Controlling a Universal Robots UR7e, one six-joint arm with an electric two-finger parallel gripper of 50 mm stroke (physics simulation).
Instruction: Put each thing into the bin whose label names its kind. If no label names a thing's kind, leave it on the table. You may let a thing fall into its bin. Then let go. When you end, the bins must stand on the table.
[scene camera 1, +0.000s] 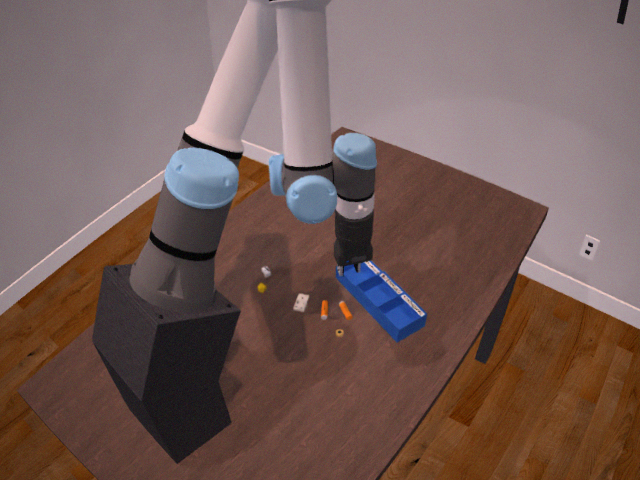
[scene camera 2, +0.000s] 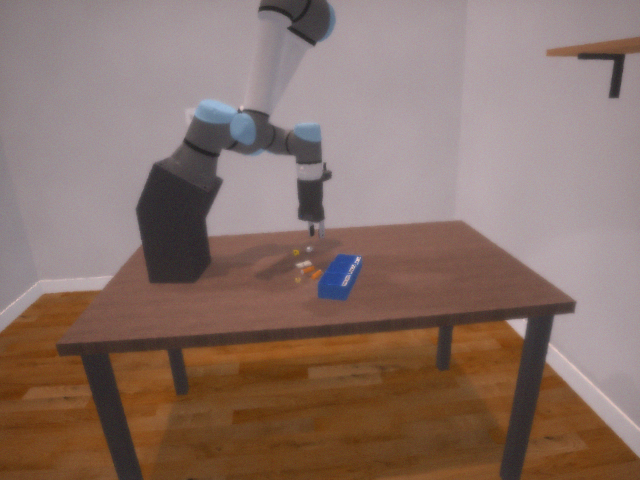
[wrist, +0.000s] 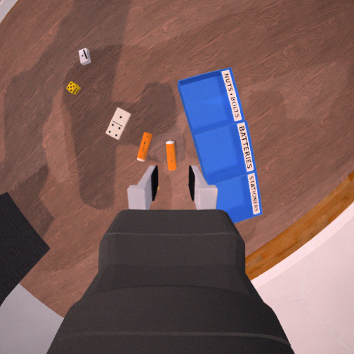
gripper: scene camera 1; scene camera 2; wrist 173, 175
blue three-part bin tray: scene camera 1; scene camera 2 336, 283; wrist
same spot on blue three-part bin tray: (wrist: 212, 106) = (scene camera 1: 362, 279)
same spot on gripper: (scene camera 1: 352, 246) = (scene camera 2: 303, 203)
